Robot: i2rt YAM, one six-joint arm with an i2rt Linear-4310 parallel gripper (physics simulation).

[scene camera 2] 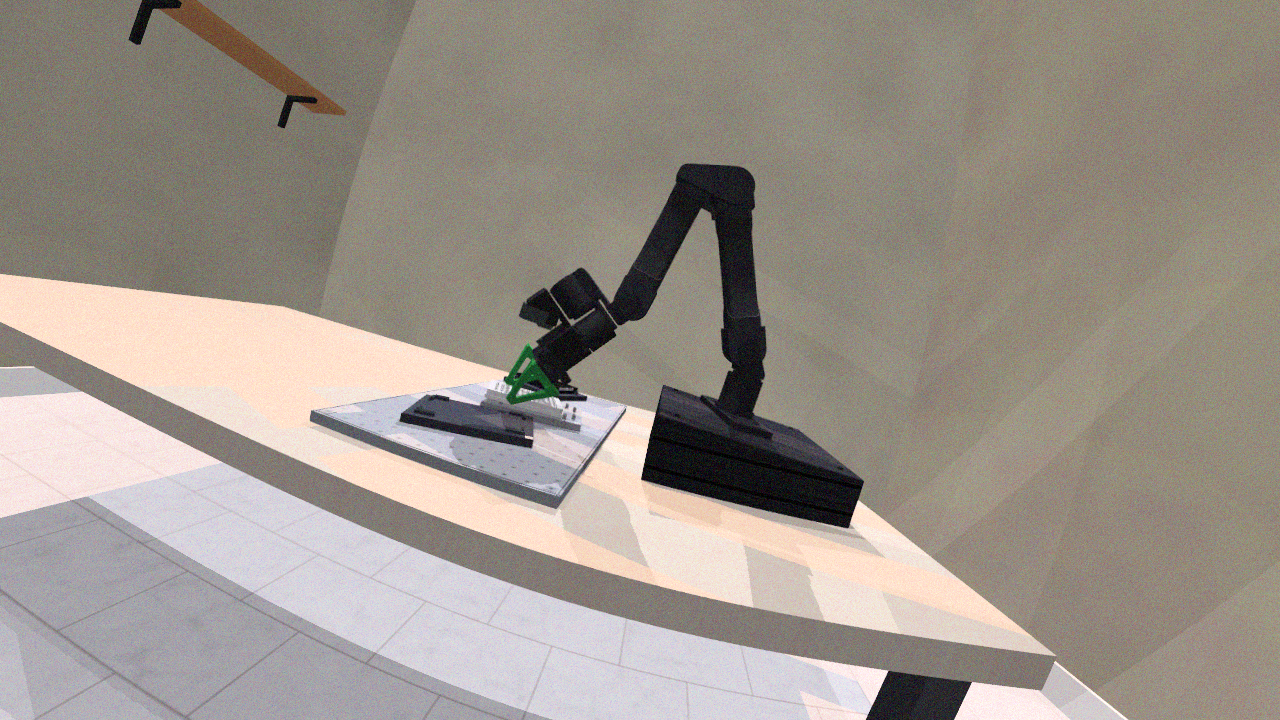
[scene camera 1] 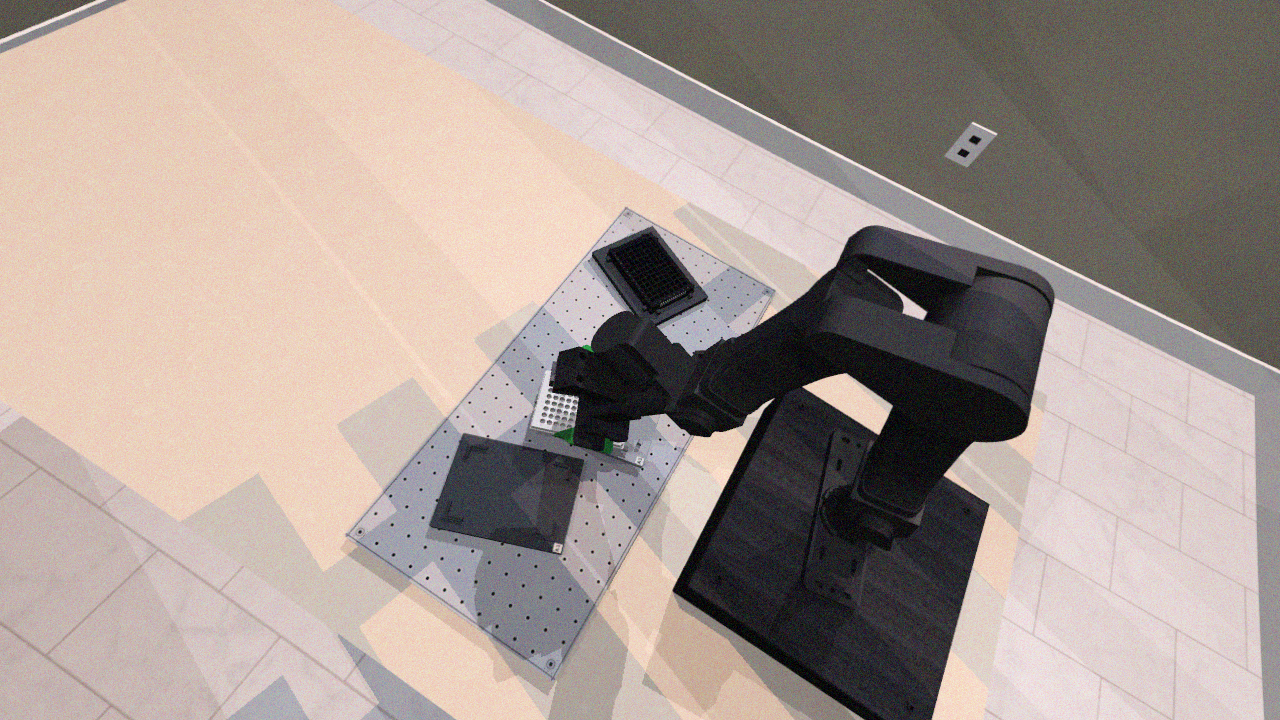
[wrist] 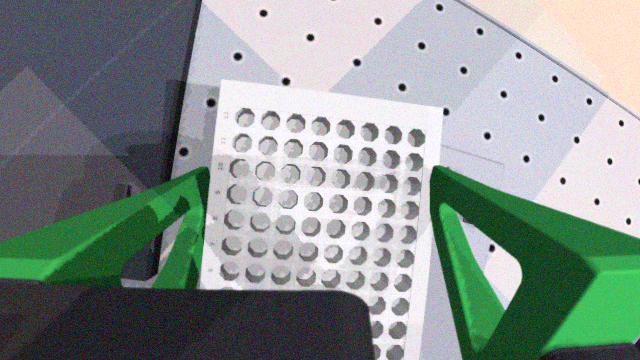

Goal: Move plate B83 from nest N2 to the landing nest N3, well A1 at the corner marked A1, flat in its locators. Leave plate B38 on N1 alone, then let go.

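Note:
A white 96-well plate, apparently B83, lies between the green fingers of my gripper, which is shut on its two long sides. The plate is at or just above a light nest in the middle of the board; I cannot tell whether it is seated. Numbers 12 to 6 run down its left edge in the wrist view; the A1 end is hidden. A dark nest beside it holds no plate. A black plate, apparently B38, sits in another dark nest. Nest labels are unreadable.
The perforated board carries the nests on a pale table. The robot's black base stands beside the board. A wooden shelf hangs on the wall.

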